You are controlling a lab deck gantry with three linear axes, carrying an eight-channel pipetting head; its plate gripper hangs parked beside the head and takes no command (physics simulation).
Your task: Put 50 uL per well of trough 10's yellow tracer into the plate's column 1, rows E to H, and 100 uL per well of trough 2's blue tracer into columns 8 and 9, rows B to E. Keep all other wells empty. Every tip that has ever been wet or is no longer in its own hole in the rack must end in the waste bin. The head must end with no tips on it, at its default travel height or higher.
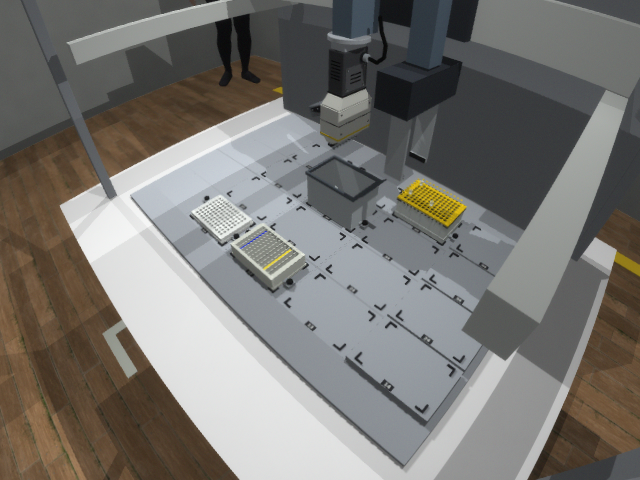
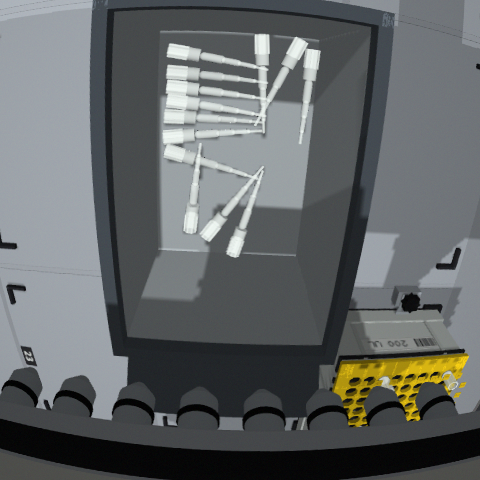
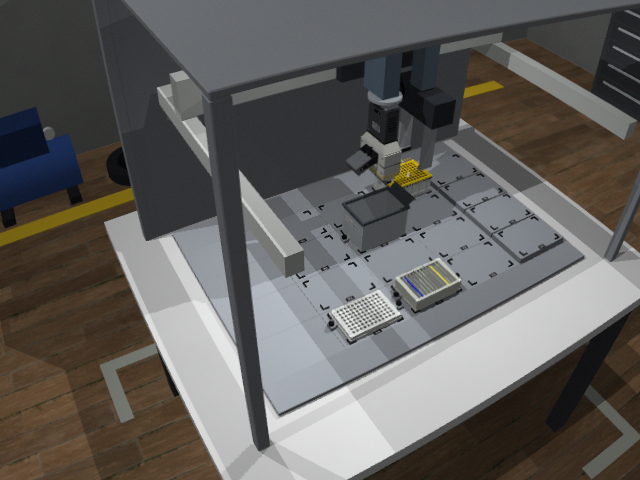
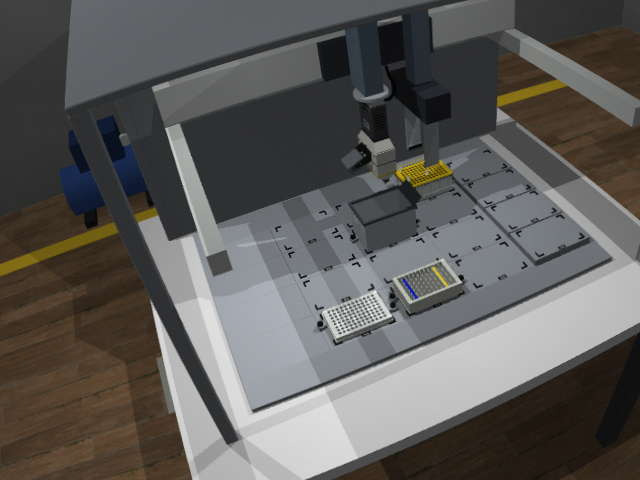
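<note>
The pipetting head (image 1: 345, 117) (image 3: 387, 159) (image 4: 383, 155) is raised behind the waste bin (image 1: 330, 200) (image 2: 101, 150) (image 3: 385, 228) (image 4: 388, 227). Its nozzles (image 2: 199, 407) are bare, without tips. Several clear tips (image 2: 215, 117) lie on the bin's floor. My plate gripper (image 1: 406, 166) (image 3: 415, 155) (image 4: 422, 156) hangs beside the head, open, fingers apart. The yellow tip rack (image 1: 434, 204) (image 2: 360, 367) (image 3: 412, 173) (image 4: 426, 173) holds a few tips. The white plate (image 1: 222, 217) (image 3: 366, 315) (image 4: 357, 316) shows no readable well colours. The trough block (image 1: 289, 271) (image 3: 439, 297) (image 4: 436, 299) has one blue and one yellow strip.
A dark slanted panel (image 2: 225, 382) stands at one end of the bin. Clamp knobs (image 1: 289, 282) (image 2: 410, 302) sit beside the labware. A grey rail (image 1: 558, 206) (image 3: 273, 232) (image 4: 199, 206) runs above the deck's side. A frame post (image 3: 232, 258) (image 4: 155, 284) stands at a corner.
</note>
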